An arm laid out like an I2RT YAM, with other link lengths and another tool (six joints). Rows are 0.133 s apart.
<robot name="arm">
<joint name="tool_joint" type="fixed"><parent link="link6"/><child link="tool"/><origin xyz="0.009 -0.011 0.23" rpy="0 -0.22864 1.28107"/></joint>
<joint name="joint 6" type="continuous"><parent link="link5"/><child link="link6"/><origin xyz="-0.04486 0 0.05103" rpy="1.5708 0 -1.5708"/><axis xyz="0 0 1"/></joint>
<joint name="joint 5" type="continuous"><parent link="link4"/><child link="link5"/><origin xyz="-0.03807 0.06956 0.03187" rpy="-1.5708 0 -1.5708"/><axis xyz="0 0 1"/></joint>
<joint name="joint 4" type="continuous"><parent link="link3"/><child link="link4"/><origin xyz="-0.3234 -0.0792 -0.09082" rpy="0 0 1.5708"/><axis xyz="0 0 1"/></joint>
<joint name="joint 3" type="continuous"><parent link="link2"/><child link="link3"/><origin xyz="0 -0.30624 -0.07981" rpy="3.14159 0 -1.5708"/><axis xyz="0 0 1"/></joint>
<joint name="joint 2" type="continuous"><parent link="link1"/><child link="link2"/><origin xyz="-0.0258 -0.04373 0.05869" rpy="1.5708 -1.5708 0"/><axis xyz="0 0 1"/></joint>
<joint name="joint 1" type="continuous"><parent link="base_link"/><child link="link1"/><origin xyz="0 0 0.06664" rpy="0 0 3.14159"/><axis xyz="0 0 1"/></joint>
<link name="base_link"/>
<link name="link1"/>
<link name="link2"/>
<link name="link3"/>
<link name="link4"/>
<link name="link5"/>
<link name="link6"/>
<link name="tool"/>
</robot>
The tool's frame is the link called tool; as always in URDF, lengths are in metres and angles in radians. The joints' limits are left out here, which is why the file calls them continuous.
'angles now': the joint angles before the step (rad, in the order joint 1, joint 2, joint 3, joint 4, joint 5, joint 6). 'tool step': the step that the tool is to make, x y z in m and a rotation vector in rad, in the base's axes. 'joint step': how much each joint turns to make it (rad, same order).
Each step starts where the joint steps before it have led.
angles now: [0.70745, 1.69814, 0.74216, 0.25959, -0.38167, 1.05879]
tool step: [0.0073, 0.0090, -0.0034, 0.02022, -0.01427, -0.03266]
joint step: [0.02095, 0.03666, 0.00063, 0.07456, 0.03813, 0.04079]
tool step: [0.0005, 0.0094, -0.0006, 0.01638, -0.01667, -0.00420]
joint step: [0.01999, 0.02329, -0.00035, 0.05229, 0.01882, 0.01612]
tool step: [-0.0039, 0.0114, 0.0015, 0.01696, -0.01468, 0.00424]
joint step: [0.02618, 0.01629, 0.00011, 0.04323, 0.01667, 0.01517]
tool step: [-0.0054, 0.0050, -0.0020, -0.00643, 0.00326, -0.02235]
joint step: [0.03385, 0.00147, -0.00008, 0.00344, 0.04759, 0.03123]
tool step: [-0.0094, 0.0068, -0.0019, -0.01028, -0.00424, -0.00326]
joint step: [0.03715, 0.00108, 0.00017, -0.00021, 0.03903, 0.01496]
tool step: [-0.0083, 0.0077, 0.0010, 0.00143, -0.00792, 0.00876]
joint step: [0.02730, 0.00172, -0.00015, 0.00948, 0.01818, 0.00639]
